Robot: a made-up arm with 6 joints. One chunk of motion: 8 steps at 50 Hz.
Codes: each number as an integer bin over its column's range. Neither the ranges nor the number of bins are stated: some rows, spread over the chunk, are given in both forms.
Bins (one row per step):
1: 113 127 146 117 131 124
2: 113 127 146 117 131 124
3: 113 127 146 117 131 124
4: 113 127 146 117 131 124
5: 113 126 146 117 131 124
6: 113 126 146 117 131 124
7: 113 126 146 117 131 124
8: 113 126 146 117 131 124
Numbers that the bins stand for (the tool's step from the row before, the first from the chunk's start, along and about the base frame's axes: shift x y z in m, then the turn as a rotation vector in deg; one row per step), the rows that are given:
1: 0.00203 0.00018 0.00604 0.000 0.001 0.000
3: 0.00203 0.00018 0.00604 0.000 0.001 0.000
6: 0.00203 -0.00047 0.00604 0.000 0.001 0.000
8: 0.00203 -0.00047 0.00604 0.000 0.001 0.000
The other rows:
2: 0.00203 0.00018 0.00604 0.000 0.001 0.000
4: 0.00203 0.00018 0.00604 0.000 0.001 0.000
5: 0.00203 -0.00047 0.00604 0.000 0.001 0.000
7: 0.00203 -0.00047 0.00604 0.000 0.001 0.000

